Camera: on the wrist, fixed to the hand. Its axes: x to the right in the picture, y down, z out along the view.
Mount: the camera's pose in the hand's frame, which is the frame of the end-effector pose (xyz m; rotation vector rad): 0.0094 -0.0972 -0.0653 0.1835 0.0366 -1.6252
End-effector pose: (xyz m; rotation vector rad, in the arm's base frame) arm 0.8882 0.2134 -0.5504 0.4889 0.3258 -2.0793
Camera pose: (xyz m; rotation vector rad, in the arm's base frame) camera 0.8148 0.2840 -0.6089 -0.2440 -0.4588 2.4528
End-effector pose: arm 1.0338 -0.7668 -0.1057 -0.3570 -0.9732 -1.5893
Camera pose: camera 0.9599 -0.8243 -0.1766 -0.7690 1.3255 2.5674
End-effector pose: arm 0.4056 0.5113 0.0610 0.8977 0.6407 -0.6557
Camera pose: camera 0.3251 0.5198 -0.0241 0.3746 1.3250 -2.1577
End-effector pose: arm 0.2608 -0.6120 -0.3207 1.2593 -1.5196 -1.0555
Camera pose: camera 0.3468 -0.6387 -0.3962 -2.5472 0.2397 1.6794
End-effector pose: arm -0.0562 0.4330 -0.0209 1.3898 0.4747 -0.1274
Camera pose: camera -0.0989 0.4792 -0.1201 0.8513 1.5488 -1.4711
